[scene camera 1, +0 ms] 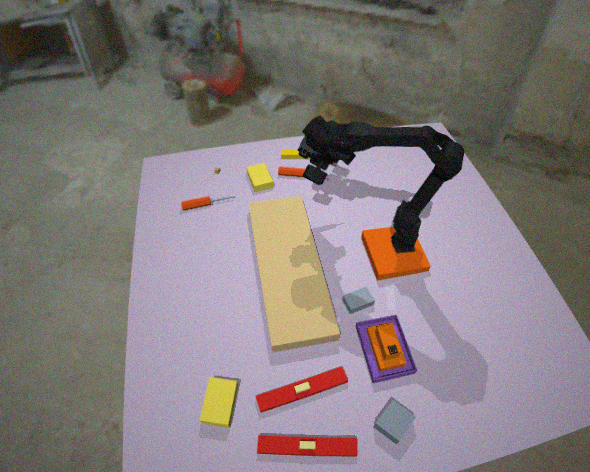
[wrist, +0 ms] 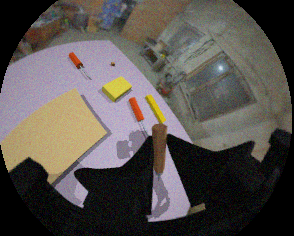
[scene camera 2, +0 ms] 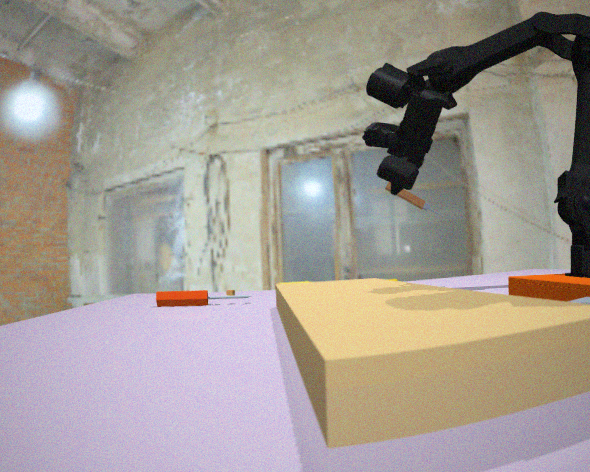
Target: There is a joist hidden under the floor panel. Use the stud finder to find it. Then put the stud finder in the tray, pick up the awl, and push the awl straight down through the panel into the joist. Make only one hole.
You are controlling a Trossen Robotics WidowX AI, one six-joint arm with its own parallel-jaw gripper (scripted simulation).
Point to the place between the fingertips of my gripper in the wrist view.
159, 138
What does my gripper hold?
An awl.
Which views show the orange stud finder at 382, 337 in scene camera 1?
Scene camera 1 only.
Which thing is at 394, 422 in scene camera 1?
A grey block.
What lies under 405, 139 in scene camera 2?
My gripper.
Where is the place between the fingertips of my gripper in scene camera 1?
317, 154
